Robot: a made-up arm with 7 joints. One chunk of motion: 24 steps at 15 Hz.
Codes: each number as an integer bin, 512 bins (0 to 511) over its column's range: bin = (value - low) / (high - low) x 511, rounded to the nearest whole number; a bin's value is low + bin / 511 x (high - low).
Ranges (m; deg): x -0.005..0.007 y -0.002..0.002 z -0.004..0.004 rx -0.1..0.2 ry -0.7..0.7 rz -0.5..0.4
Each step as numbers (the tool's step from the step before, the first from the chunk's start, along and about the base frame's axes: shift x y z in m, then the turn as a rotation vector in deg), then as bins.
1 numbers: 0.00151 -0.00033 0.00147 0.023 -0.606 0.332
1 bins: 277 213 349 210 34 472
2 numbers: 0.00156 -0.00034 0.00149 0.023 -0.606 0.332
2 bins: 279 212 351 210 34 472
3 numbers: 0.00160 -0.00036 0.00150 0.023 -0.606 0.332
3 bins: 281 210 351 210 34 472
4 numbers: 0.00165 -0.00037 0.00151 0.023 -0.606 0.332
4 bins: 283 208 352 210 34 472
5 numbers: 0.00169 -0.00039 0.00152 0.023 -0.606 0.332
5 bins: 285 206 353 210 34 472
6 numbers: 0.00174 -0.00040 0.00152 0.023 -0.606 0.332
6 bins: 287 204 353 210 34 472
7 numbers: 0.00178 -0.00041 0.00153 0.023 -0.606 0.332
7 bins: 289 203 353 210 34 472
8 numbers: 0.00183 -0.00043 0.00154 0.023 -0.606 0.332
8 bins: 291 201 354 210 34 472
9 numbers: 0.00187 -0.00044 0.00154 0.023 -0.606 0.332
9 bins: 293 199 354 210 34 472
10 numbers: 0.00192 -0.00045 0.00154 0.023 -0.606 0.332
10 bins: 295 198 354 210 34 472
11 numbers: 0.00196 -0.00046 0.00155 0.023 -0.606 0.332
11 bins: 296 197 355 210 34 472
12 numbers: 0.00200 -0.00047 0.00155 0.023 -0.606 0.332
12 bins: 298 195 355 210 34 472
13 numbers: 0.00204 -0.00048 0.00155 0.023 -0.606 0.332
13 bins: 300 194 355 210 34 472
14 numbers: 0.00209 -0.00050 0.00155 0.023 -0.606 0.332
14 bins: 302 192 355 210 34 472
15 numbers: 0.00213 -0.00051 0.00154 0.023 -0.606 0.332
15 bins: 304 190 354 210 34 472
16 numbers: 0.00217 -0.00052 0.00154 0.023 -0.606 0.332
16 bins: 305 189 354 210 34 472
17 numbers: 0.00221 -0.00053 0.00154 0.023 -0.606 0.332
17 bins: 307 188 354 210 34 472
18 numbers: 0.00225 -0.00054 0.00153 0.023 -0.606 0.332
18 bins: 309 187 353 210 34 472
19 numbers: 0.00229 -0.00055 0.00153 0.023 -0.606 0.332
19 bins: 310 185 353 210 34 472
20 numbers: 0.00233 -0.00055 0.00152 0.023 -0.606 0.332
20 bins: 312 185 353 210 34 472
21 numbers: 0.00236 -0.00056 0.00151 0.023 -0.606 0.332
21 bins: 313 184 352 210 34 472
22 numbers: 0.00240 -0.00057 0.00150 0.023 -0.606 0.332
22 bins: 315 183 351 210 34 472
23 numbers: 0.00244 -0.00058 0.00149 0.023 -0.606 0.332
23 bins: 317 181 351 210 34 472
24 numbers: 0.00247 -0.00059 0.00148 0.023 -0.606 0.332
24 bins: 318 180 350 210 34 472
